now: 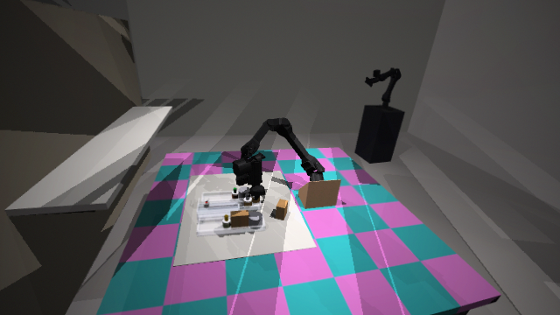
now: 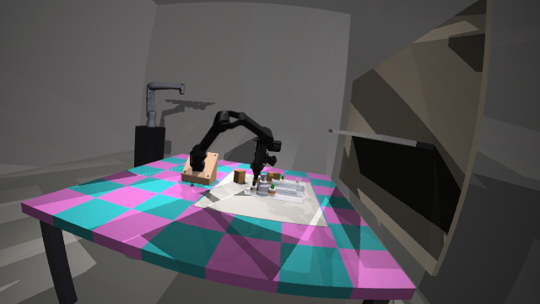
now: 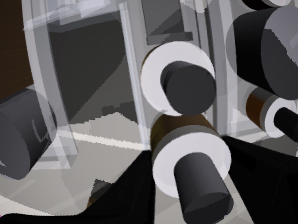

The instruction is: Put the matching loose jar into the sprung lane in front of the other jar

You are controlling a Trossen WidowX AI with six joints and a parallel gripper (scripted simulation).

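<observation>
Now: the tan box 100 mm behind my gripper tip, 90 mm to the left of it and 20 mm below it. From my gripper tip the other things lie so: clear lane rack 150 mm ahead, 10 mm to the left, 40 mm below.
</observation>
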